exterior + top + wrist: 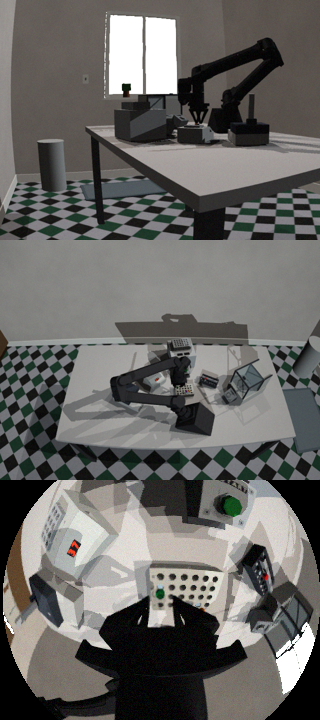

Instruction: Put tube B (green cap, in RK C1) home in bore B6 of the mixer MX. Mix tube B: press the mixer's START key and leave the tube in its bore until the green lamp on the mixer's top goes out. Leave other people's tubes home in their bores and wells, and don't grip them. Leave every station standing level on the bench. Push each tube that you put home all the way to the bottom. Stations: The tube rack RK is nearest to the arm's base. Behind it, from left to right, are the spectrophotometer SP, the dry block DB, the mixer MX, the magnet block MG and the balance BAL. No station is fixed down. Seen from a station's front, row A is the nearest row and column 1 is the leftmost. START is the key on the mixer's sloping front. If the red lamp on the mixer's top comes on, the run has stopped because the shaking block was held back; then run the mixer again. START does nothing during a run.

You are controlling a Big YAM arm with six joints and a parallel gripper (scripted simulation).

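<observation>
My gripper is now 4 cm above the tube B. The rest, counted from my hand: dry block DB: 18 cm to the left, 8 cm ahead, 4 cm below; then tube rack RK: 5 cm to the right, 5 cm below; then green start key: 14 cm ahead, 4 cm to the right.
</observation>
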